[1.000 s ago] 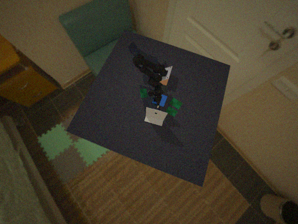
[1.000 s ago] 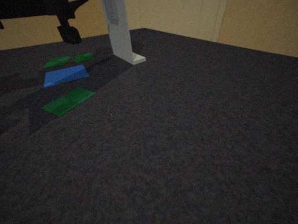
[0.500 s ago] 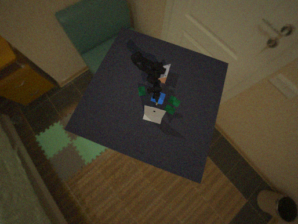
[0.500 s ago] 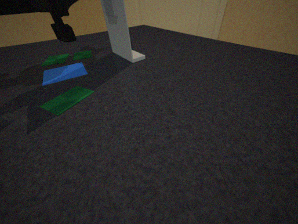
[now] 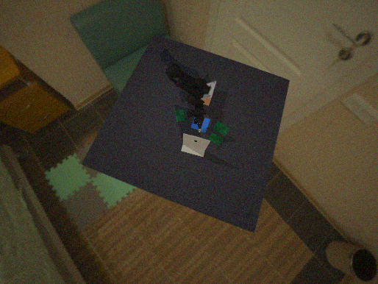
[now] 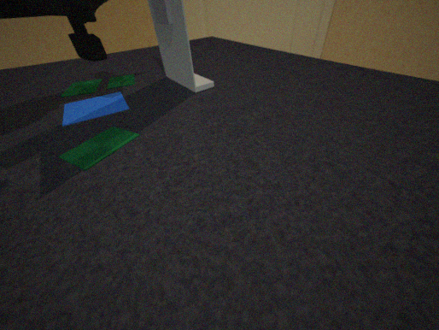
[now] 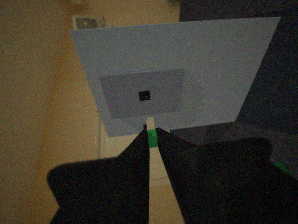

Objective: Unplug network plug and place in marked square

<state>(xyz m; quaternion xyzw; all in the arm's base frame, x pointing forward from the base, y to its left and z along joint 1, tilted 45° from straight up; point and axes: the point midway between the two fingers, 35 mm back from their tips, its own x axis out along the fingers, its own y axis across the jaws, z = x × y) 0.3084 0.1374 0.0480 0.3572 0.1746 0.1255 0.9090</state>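
Now: gripper tip 120 mm past the blue marked square, 20 mm to the left of it and 180 mm above it. The rest, counted from my gripper tip: white upright panel 90 mm ahead, 10 mm to the left, 70 mm below.
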